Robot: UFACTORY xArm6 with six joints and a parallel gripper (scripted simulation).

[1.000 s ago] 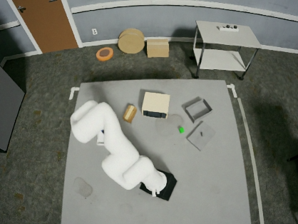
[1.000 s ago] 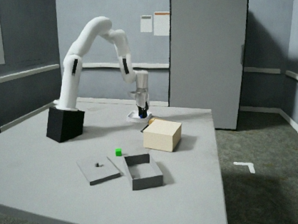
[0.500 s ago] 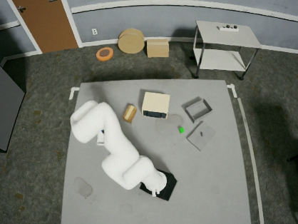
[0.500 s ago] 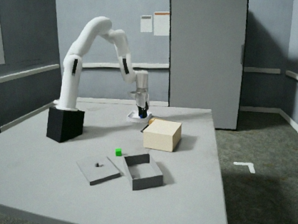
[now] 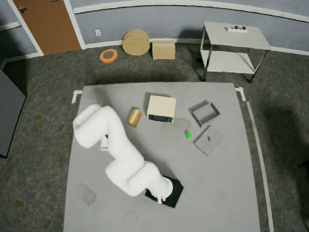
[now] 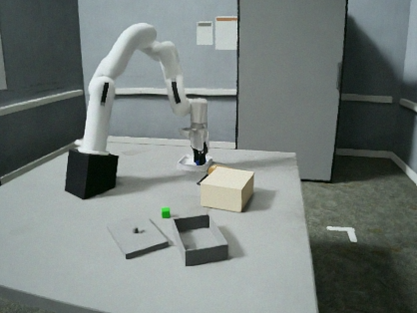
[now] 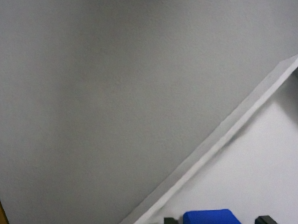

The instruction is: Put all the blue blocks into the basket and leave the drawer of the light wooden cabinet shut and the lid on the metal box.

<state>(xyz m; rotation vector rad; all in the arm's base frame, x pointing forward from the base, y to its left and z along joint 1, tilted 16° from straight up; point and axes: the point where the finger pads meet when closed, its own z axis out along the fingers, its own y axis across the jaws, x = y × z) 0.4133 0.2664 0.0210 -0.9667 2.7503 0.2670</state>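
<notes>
My hand is 40 mm to the right of the white basket, 30 mm past it and 30 mm above it. Also, from my hand: light wooden cabinet 330 mm to the right, 150 mm ahead; then brown box 130 mm to the right, 120 mm ahead, 10 mm below; then dark-rimmed drawer 320 mm to the right, 140 mm ahead.
</notes>
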